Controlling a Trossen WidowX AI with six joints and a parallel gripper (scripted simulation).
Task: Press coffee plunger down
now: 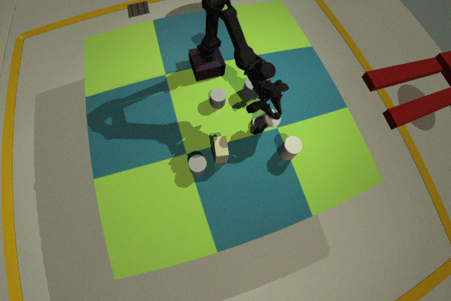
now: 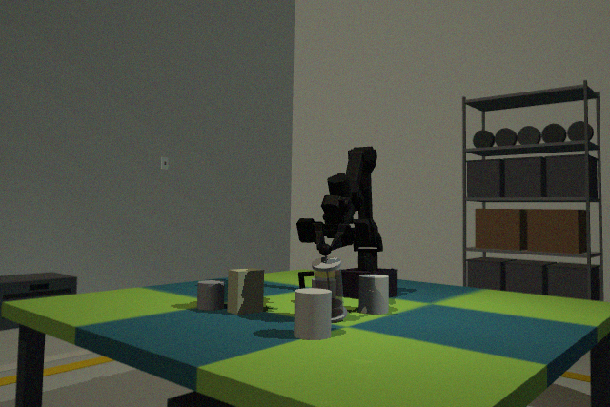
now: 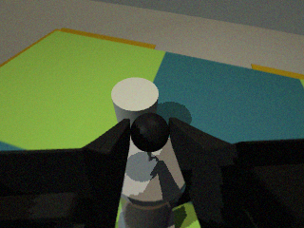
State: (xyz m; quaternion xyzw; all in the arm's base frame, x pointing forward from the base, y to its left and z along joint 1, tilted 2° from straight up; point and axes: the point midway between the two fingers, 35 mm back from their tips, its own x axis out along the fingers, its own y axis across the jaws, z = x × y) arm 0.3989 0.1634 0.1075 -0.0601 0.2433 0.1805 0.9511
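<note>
Now: the coffee press 9 cm below my gripper tip, 2 cm to the right of it and 2 cm behind it.
</note>
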